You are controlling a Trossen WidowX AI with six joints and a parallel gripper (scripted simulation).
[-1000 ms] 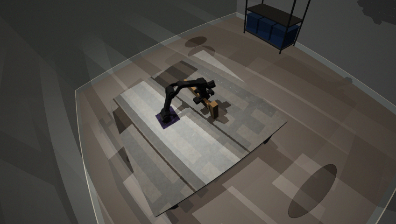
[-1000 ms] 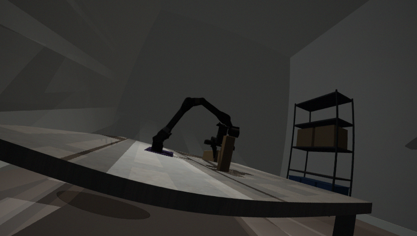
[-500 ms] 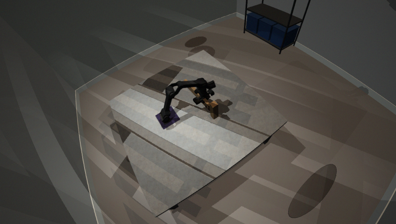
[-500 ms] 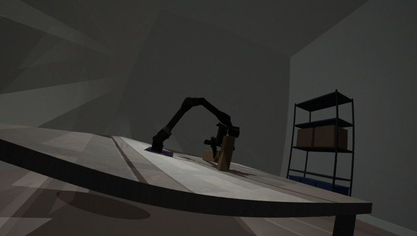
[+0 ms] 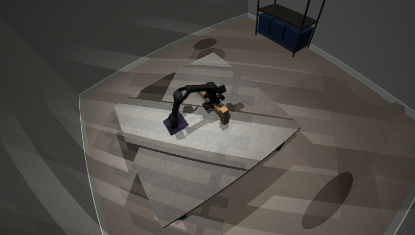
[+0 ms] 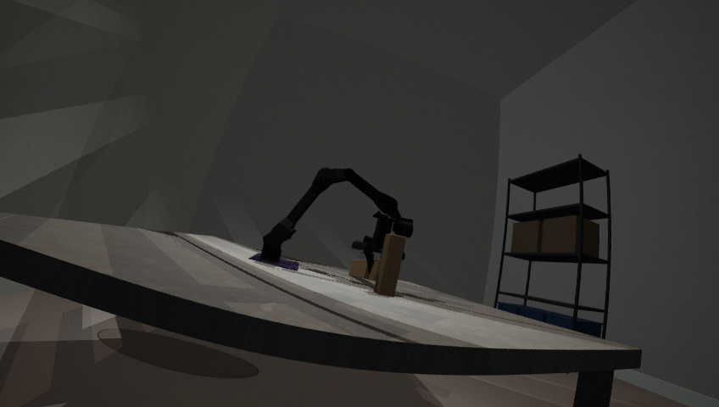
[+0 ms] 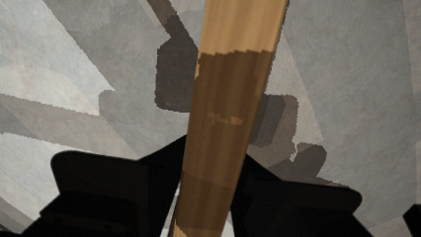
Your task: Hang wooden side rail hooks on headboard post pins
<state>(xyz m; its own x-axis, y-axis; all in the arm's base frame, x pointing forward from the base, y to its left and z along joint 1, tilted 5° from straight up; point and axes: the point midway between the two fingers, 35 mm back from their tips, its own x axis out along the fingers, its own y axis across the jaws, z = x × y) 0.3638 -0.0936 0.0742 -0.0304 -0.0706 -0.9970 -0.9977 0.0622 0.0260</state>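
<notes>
Now: the wooden headboard post 14 cm to the right of my gripper tip, 4 cm above it and 1 cm behind it.
</notes>
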